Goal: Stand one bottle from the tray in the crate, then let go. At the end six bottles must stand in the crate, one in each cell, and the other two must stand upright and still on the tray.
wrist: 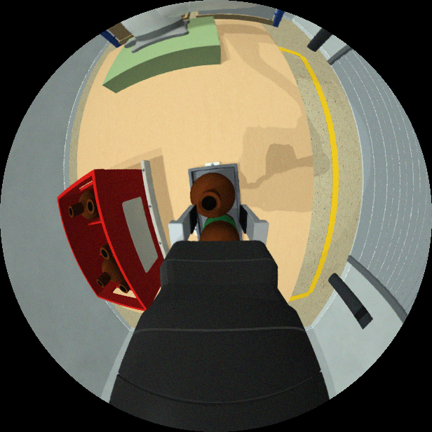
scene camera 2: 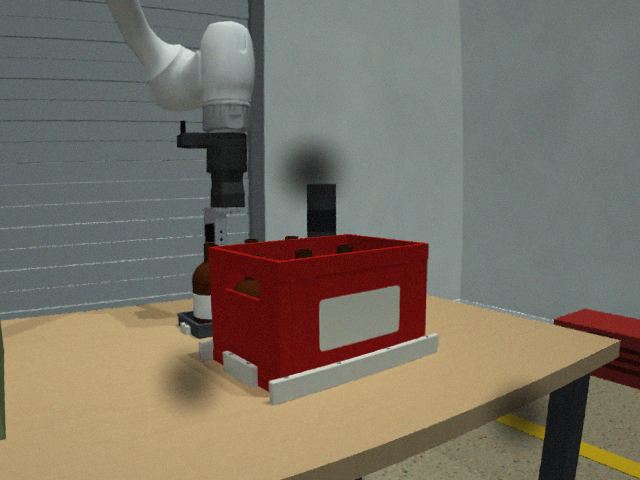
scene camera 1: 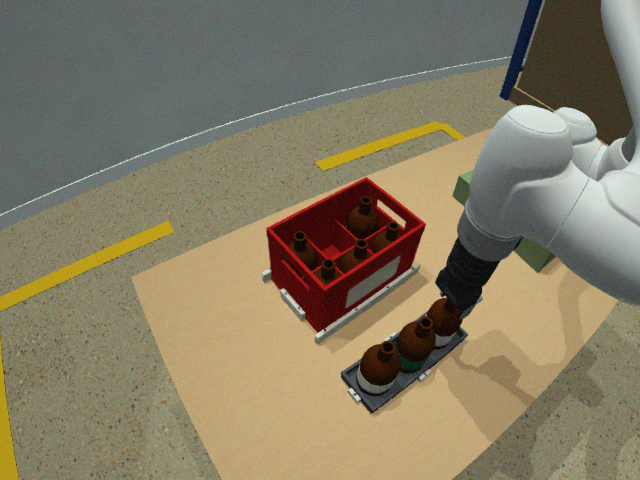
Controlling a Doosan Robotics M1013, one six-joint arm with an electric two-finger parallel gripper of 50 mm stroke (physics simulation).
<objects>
My gripper shows in the wrist view, in scene camera 2 (215, 243) and in scene camera 1. A red crate shows in the wrist view, in scene camera 2 (311, 312) and in scene camera 1. The same spot on my gripper: (wrist: 256, 229) is (scene camera 1: 480, 296). The same spot on the red crate: (wrist: 125, 223) is (scene camera 1: 389, 261).
</objects>
